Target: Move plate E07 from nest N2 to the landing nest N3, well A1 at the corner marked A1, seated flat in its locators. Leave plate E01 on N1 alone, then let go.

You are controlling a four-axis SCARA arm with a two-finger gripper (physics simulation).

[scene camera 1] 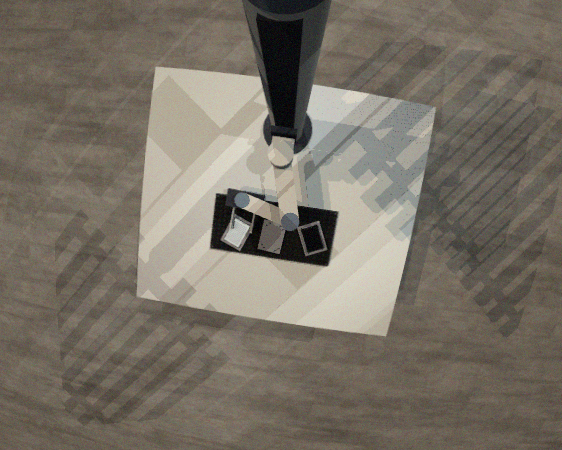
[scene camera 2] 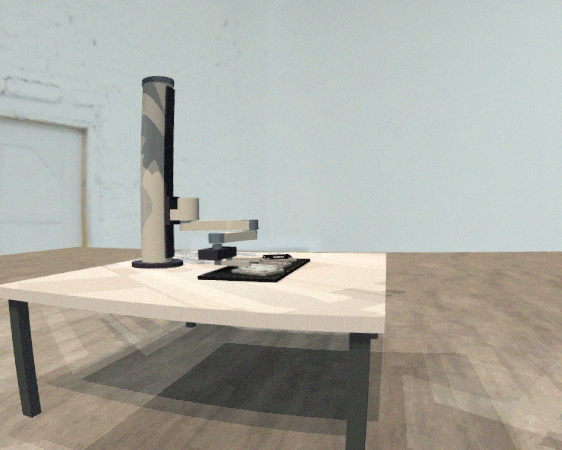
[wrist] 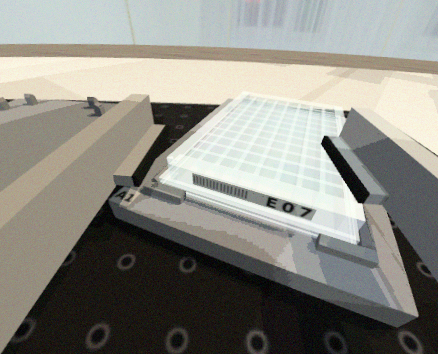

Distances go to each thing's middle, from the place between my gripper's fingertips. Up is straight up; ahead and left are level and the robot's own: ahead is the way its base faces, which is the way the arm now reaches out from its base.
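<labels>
The clear well plate point(wrist: 261, 156) is there for me to see, 20 mm below my hand, 20 mm to the right of it and 20 mm ahead of it.
</labels>
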